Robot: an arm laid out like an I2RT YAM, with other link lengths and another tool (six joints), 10 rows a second.
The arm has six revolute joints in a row. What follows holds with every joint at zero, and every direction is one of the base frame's.
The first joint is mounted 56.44 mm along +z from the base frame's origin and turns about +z.
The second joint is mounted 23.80 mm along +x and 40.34 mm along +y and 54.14 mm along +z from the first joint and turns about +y.
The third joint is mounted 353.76 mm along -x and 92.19 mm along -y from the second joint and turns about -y.
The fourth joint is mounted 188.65 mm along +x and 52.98 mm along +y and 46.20 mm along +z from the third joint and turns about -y.
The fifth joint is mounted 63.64 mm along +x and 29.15 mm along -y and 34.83 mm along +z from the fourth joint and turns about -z.
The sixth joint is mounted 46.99 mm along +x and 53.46 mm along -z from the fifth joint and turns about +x.
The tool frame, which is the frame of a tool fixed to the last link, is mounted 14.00 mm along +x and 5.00 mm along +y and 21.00 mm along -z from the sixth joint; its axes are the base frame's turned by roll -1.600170, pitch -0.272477 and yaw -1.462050 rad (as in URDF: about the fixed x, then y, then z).
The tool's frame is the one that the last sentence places.
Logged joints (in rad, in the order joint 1, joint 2, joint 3, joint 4, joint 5, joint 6), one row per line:
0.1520, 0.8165, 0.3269, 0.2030, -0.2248, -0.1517
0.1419, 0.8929, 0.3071, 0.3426, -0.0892, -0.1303
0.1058, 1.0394, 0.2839, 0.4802, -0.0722, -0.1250
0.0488, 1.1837, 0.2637, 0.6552, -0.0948, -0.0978
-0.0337, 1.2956, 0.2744, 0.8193, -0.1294, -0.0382
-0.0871, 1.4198, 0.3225, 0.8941, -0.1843, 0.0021
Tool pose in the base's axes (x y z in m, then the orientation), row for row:
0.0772, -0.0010, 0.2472, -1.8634, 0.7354, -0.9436
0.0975, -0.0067, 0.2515, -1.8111, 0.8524, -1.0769
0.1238, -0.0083, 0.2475, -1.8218, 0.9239, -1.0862
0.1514, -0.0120, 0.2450, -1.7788, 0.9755, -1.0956
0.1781, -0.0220, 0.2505, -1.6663, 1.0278, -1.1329
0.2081, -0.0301, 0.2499, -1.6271, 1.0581, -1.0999
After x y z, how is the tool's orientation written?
As a rotation vector, in radians.
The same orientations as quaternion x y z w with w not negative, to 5 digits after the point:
-0.75268, 0.29705, -0.38115, 0.44718
-0.72282, 0.34020, -0.42980, 0.42079
-0.72092, 0.36560, -0.42983, 0.40231
-0.70508, 0.38667, -0.43427, 0.40590
-0.66656, 0.41114, -0.45318, 0.42578
-0.65504, 0.42597, -0.44280, 0.43978

